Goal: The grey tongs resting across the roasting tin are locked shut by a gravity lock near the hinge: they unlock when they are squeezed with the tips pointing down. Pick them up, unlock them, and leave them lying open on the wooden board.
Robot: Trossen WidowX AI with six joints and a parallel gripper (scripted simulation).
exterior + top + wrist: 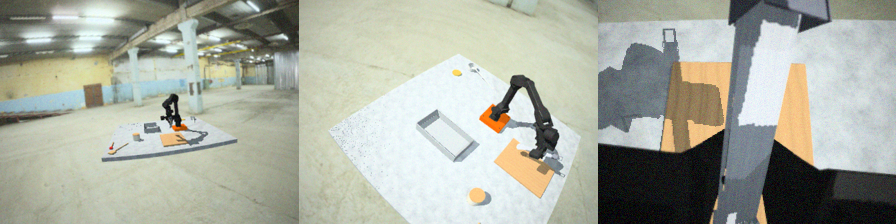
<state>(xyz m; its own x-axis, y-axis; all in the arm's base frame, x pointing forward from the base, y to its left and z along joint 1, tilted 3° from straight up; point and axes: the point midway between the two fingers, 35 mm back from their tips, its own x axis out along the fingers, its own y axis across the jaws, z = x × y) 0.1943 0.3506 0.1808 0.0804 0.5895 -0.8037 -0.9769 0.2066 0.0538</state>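
Right now the wooden board is 2 cm behind my gripper tip, 3 cm to the right of it and 16 cm below it. Also, from my gripper tip: round tub 35 cm ahead, 20 cm to the right, 14 cm below; roasting tin 13 cm ahead, 55 cm to the right, 14 cm below; orange disc 44 cm behind, 83 cm to the right, 16 cm below.
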